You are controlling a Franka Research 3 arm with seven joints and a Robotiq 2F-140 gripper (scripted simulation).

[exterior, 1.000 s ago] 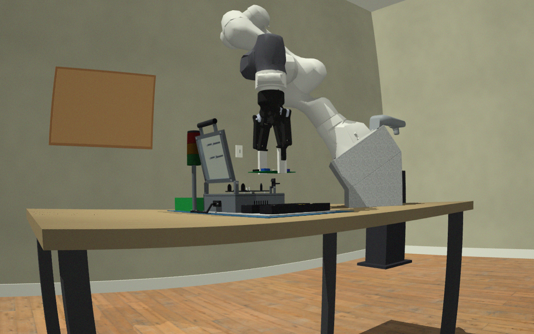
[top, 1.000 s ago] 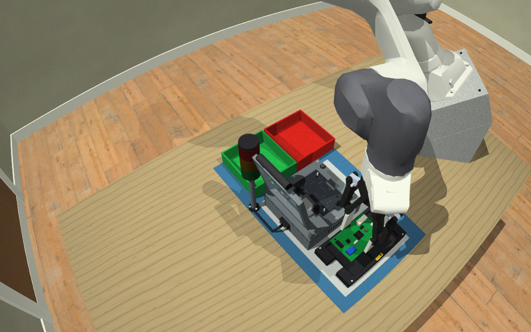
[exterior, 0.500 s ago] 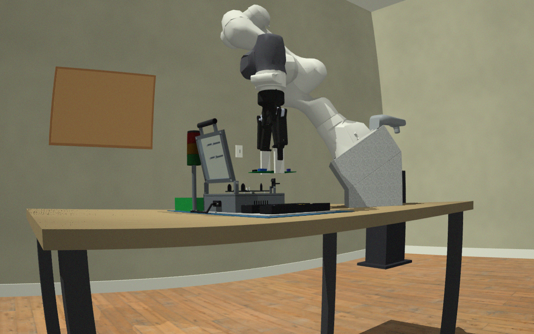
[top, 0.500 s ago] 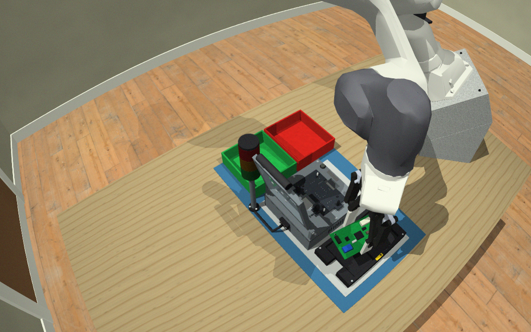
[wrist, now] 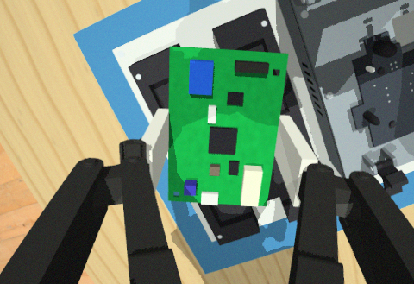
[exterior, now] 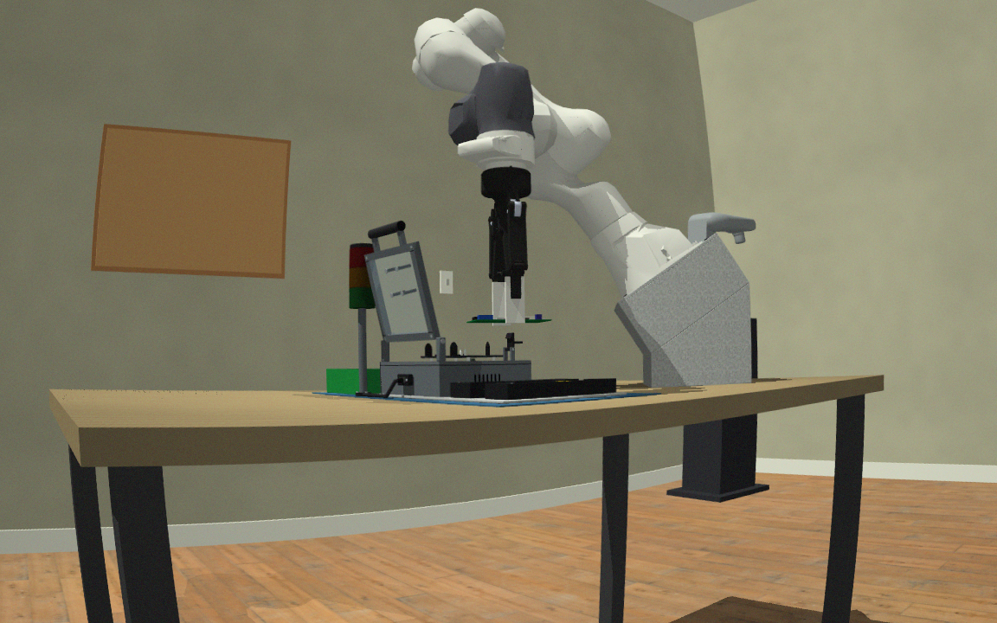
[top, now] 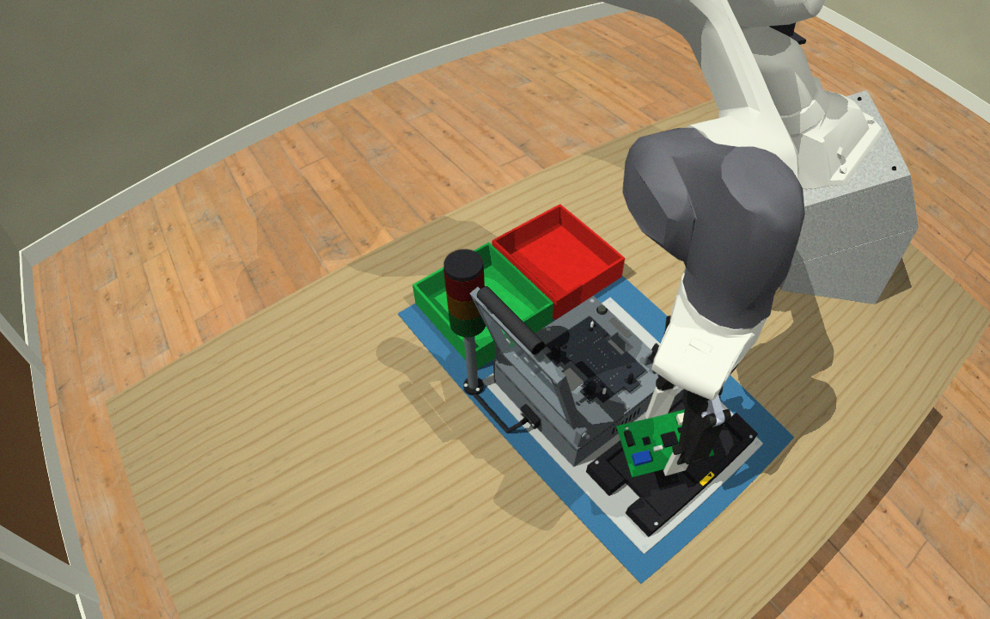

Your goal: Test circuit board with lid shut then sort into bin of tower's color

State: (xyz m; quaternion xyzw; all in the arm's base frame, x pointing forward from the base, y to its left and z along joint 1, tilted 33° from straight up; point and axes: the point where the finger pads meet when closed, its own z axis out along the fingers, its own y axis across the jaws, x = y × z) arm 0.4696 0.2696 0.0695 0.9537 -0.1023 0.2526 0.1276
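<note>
My hand is 2 cm above the green circuit board. The rest, counted from my hand: clear lid 15 cm to the right, 11 cm ahead, 4 cm above; then latch hook 13 cm to the right, 8 cm behind, 5 cm below; then tester plate 17 cm to the right, 7 cm below, 1 cm behind.
</note>
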